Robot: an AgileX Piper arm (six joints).
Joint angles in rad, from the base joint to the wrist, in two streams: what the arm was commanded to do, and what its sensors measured. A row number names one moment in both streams.
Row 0, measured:
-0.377 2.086 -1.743 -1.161 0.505 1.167
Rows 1 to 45, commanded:
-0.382 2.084 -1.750 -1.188 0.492 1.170
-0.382 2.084 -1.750 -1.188 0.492 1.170
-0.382 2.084 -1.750 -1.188 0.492 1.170
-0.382 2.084 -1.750 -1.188 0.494 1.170
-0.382 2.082 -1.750 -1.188 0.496 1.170
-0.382 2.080 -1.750 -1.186 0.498 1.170
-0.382 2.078 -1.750 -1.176 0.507 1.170
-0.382 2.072 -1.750 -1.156 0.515 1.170
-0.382 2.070 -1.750 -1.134 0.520 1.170
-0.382 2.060 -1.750 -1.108 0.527 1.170
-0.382 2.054 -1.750 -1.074 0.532 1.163
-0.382 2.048 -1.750 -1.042 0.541 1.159
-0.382 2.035 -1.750 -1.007 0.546 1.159
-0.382 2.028 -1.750 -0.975 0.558 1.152
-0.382 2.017 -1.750 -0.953 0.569 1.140
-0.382 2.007 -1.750 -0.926 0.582 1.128
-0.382 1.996 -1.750 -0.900 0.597 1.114
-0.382 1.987 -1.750 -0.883 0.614 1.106
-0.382 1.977 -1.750 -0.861 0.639 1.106
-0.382 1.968 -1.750 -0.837 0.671 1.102
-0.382 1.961 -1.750 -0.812 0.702 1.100
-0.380 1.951 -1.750 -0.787 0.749 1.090
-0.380 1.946 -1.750 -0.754 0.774 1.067
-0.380 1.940 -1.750 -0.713 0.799 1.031
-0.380 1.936 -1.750 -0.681 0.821 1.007
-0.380 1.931 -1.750 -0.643 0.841 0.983
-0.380 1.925 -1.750 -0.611 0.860 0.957
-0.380 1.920 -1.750 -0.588 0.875 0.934
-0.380 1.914 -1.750 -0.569 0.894 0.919
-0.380 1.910 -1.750 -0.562 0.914 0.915
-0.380 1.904 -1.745 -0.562 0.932 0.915
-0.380 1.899 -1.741 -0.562 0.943 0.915
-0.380 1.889 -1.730 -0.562 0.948 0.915
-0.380 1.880 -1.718 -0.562 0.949 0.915
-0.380 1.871 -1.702 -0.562 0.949 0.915
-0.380 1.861 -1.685 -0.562 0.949 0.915
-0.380 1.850 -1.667 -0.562 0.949 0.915
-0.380 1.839 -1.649 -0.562 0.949 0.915
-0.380 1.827 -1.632 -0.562 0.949 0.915
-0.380 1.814 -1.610 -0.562 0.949 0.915
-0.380 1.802 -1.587 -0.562 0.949 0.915
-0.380 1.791 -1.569 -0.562 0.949 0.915
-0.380 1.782 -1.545 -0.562 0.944 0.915
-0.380 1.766 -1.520 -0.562 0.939 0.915
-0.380 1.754 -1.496 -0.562 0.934 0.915
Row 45, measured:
-0.377 1.807 -1.577 -0.565 0.942 0.921
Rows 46 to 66, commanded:
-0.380 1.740 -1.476 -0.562 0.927 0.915
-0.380 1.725 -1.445 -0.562 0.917 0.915
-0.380 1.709 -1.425 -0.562 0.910 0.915
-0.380 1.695 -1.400 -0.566 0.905 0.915
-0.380 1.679 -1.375 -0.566 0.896 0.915
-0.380 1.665 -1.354 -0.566 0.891 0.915
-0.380 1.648 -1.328 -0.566 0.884 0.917
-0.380 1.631 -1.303 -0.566 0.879 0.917
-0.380 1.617 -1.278 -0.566 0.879 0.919
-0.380 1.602 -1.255 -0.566 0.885 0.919
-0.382 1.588 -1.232 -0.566 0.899 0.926
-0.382 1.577 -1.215 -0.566 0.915 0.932
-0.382 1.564 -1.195 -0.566 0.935 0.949
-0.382 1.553 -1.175 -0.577 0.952 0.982
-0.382 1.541 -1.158 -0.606 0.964 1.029
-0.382 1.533 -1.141 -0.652 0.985 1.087
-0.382 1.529 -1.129 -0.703 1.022 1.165
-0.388 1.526 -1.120 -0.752 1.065 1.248
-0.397 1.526 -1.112 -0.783 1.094 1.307
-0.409 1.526 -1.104 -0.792 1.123 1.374
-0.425 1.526 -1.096 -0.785 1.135 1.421
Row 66, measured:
-0.384 1.541 -1.128 -0.701 1.037 1.194
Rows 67 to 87, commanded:
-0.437 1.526 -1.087 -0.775 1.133 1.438
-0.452 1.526 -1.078 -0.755 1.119 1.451
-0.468 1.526 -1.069 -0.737 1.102 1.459
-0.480 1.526 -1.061 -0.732 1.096 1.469
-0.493 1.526 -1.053 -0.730 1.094 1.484
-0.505 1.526 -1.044 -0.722 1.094 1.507
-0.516 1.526 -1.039 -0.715 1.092 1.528
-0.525 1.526 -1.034 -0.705 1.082 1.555
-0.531 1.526 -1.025 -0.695 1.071 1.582
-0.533 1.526 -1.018 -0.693 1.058 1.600
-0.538 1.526 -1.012 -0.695 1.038 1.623
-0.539 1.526 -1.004 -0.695 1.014 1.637
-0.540 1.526 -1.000 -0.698 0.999 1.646
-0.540 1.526 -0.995 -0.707 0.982 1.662
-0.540 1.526 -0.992 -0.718 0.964 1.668
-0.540 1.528 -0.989 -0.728 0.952 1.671
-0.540 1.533 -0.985 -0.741 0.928 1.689
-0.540 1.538 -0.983 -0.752 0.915 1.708
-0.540 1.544 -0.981 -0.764 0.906 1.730
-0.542 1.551 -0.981 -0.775 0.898 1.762
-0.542 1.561 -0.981 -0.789 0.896 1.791
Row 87, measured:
-0.534 1.536 -0.987 -0.732 0.929 1.701
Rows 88 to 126, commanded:
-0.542 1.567 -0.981 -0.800 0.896 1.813
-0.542 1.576 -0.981 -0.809 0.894 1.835
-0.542 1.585 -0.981 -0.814 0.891 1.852
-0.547 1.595 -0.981 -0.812 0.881 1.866
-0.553 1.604 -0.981 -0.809 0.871 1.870
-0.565 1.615 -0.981 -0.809 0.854 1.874
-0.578 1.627 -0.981 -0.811 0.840 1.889
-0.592 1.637 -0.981 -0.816 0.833 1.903
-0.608 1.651 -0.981 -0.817 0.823 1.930
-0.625 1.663 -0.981 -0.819 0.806 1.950
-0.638 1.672 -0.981 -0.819 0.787 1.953
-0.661 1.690 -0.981 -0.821 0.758 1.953
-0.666 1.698 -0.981 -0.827 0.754 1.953
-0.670 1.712 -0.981 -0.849 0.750 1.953
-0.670 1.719 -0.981 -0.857 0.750 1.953
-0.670 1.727 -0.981 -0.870 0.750 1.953
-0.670 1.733 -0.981 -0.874 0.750 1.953
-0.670 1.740 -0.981 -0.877 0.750 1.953
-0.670 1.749 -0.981 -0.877 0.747 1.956
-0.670 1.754 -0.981 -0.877 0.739 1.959
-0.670 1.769 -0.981 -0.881 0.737 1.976
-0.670 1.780 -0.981 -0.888 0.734 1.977
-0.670 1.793 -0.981 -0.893 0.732 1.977
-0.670 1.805 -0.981 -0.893 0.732 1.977
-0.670 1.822 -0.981 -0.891 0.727 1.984
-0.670 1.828 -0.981 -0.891 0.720 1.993
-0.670 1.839 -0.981 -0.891 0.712 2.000
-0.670 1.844 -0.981 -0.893 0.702 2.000
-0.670 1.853 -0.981 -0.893 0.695 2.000
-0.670 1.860 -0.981 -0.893 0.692 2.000
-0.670 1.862 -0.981 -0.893 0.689 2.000
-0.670 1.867 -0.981 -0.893 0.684 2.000
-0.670 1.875 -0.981 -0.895 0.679 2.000
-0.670 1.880 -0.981 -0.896 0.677 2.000
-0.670 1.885 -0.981 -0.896 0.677 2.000
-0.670 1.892 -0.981 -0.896 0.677 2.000
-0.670 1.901 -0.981 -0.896 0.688 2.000
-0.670 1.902 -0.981 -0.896 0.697 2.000
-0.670 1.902 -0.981 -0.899 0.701 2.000
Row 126, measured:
-0.667 1.883 -0.985 -0.911 0.692 2.007
